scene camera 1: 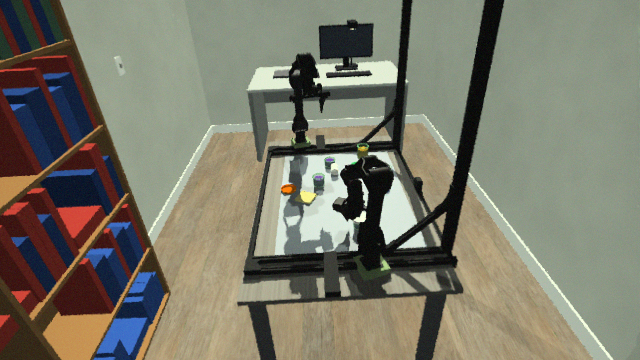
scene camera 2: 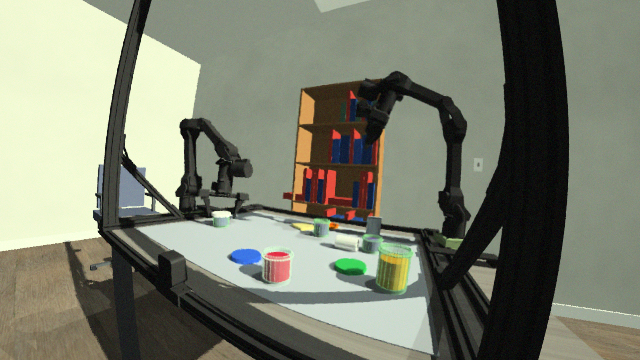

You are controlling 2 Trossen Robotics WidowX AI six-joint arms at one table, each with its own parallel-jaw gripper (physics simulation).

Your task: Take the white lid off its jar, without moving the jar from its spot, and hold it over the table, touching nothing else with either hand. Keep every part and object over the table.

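Where they show: left gripper, fingertip midpoint: (scene camera 1: 358, 223) (scene camera 2: 221, 218); right gripper, fingertip midpoint: (scene camera 1: 312, 114) (scene camera 2: 365, 146); left arm's base at its link origin: (scene camera 1: 371, 262) (scene camera 2: 186, 210); right arm's base at its link origin: (scene camera 1: 300, 140) (scene camera 2: 453, 236).
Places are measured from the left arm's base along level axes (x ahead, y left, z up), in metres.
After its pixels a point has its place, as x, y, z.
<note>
The white lid (scene camera 1: 361, 217) {0.216, -0.061, 0.027} (scene camera 2: 221, 214) {0.234, -0.078, 0.026} sits on its small greenish jar (scene camera 2: 221, 222) {0.236, -0.081, -0.002}, which stands upright at the far left of the mat in scene camera 2. In scene camera 1 the left arm partly covers both. My left gripper (scene camera 2: 221, 211) {0.211, -0.045, 0.004} is open and empty, low at the jar, its fingers pointing down and showing on either side of the lid; whether they touch it I cannot tell. In scene camera 1 its fingertips are hidden by the arm. My right gripper (scene camera 1: 322, 104) (scene camera 2: 370, 137) {0.714, -0.028, 0.295} is open and empty, high above the table, far from the jar.
A red jar (scene camera 2: 277, 266) {0.548, -0.368, 0.017}, a yellow jar (scene camera 1: 362, 150) {0.731, -0.305, 0.039} (scene camera 2: 394, 270) {0.752, -0.349, 0.024}, a blue lid (scene camera 2: 246, 256) {0.446, -0.286, -0.013}, a green lid (scene camera 2: 350, 266) {0.680, -0.262, -0.013}, a white cylinder (scene camera 2: 347, 243) {0.674, -0.139, 0.000}, two purple-filled jars (scene camera 1: 318, 181) {0.558, 0.006, 0.018} (scene camera 1: 329, 162) {0.717, -0.109, 0.016}, a yellow piece (scene camera 1: 306, 197) {0.495, 0.088, -0.014} and an orange ring (scene camera 1: 288, 189) {0.606, 0.145, -0.022} lie about the mat. A black frame (scene camera 1: 262, 200) {0.543, 0.284, -0.009} edges the table.
</note>
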